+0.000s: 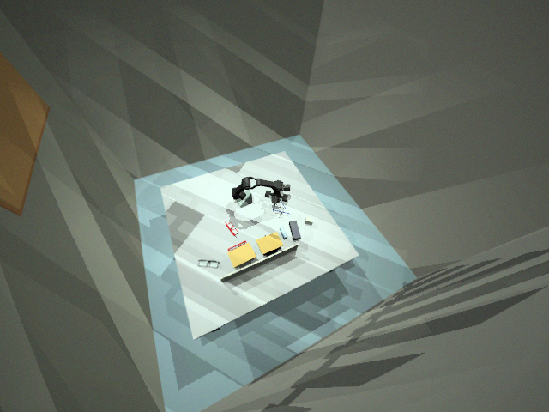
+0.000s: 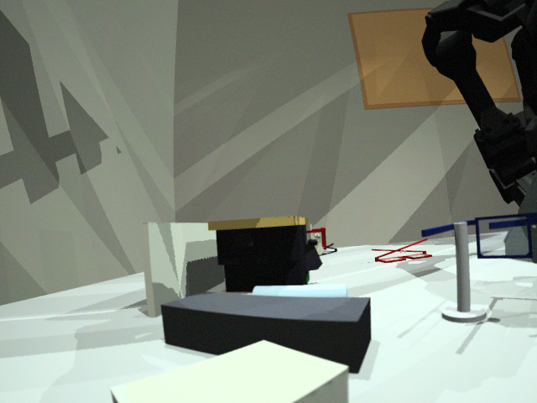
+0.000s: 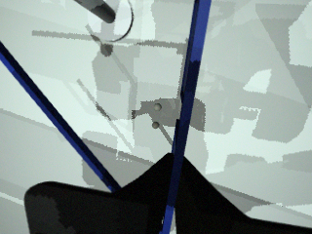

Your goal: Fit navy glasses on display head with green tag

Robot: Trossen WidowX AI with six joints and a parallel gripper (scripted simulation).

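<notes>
The grey stand post lies 120 mm ahead of my gripper tip, 20 mm to the right of it and 40 mm below it. Round my gripper tip: light blue cylinder: 260 mm ahead, 100 mm to the right, 40 mm below; then dark block: 300 mm ahead, 40 mm below; then cream box: 290 mm ahead, 150 mm to the left, 30 mm below.
</notes>
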